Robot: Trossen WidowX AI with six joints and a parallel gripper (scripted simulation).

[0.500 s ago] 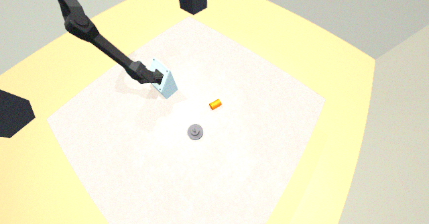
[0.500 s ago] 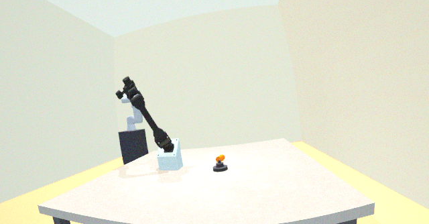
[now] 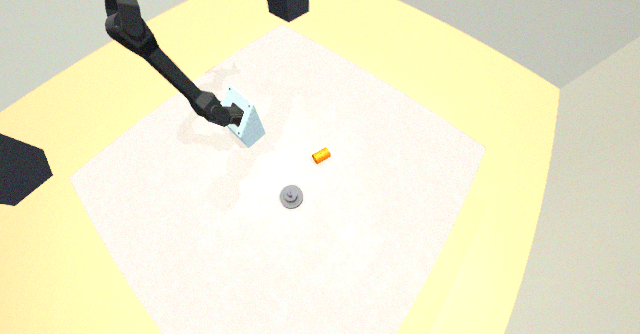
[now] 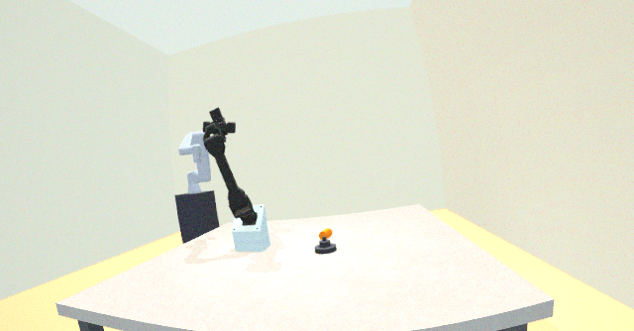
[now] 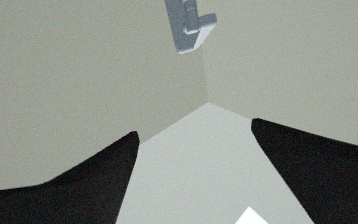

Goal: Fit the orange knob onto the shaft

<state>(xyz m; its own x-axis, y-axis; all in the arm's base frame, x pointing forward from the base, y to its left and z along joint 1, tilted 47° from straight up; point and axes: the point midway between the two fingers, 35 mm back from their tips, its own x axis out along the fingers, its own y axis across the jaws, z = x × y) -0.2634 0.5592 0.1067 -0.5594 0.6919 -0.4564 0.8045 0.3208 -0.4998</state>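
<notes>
The orange knob lies 59 cm ahead of my gripper tip, 21 cm to the right of it and 60 cm below it. Also, from my gripper tip: pedestal with shaft 61 cm ahead, 40 cm to the right, 59 cm below.
</notes>
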